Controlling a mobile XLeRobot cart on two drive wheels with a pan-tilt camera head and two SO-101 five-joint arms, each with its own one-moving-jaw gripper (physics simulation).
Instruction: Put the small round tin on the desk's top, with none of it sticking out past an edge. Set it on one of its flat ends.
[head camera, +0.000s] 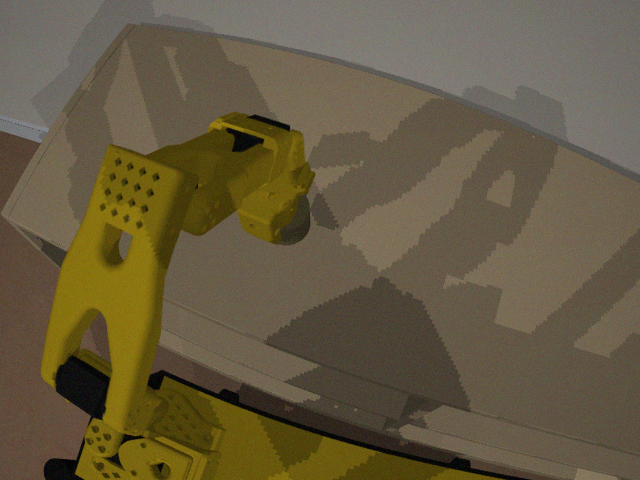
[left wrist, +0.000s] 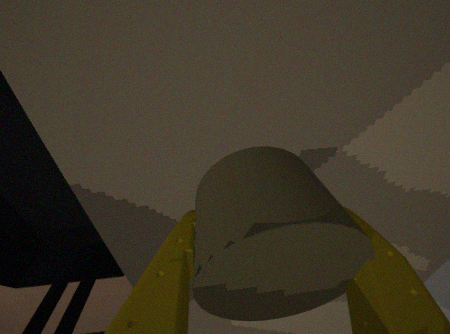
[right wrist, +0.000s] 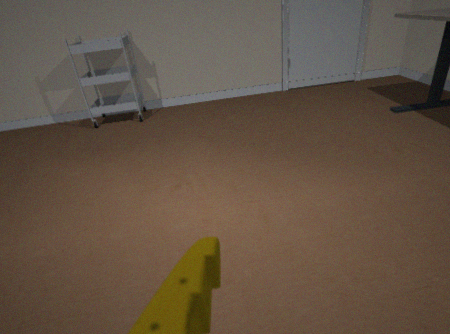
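Pixels of known places: left end effector, tool point: (head camera: 276, 237) (left wrist: 201, 222); right end effector, tool point: (right wrist: 218, 255); left arm's base, origin of the base link: (head camera: 136, 445).
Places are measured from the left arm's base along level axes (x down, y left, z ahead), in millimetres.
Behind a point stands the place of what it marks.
The small round tin (head camera: 298, 226) {x 85, y -40, z 245 mm} (left wrist: 280, 260) {x 85, y -10, z 257 mm} is a dull grey-olive cylinder. My left gripper (head camera: 287, 223) (left wrist: 270, 214) is shut on it, with one jaw pressing on each side. The tin's near flat end faces the left wrist camera. The tin appears to be a little above the long pale wooden top (head camera: 232, 284) {x 165, y 19, z 194 mm}, with a dark shadow apart from it; the exact gap is hard to tell. My right gripper (right wrist: 212, 245) shows one notched jaw, so it is fully open, and it points out over the floor. A desk (right wrist: 425, 16) {x 62, y 1316, z -2035 mm} with a dark leg stands at the upper right of the right wrist view.
The pale top runs from the left to the right of the head view, with a wall (head camera: 413, 41) {x 112, y -82, z 550 mm} behind it. The yellow cart deck (head camera: 330, 454) is along its front. A white three-shelf trolley (right wrist: 105, 78) {x 339, y -950, z -2863 mm} and a door (right wrist: 325, 40) {x 313, y 1206, z -3186 mm} are across the brown floor (right wrist: 300, 175) {x 775, y 293, z -1536 mm}.
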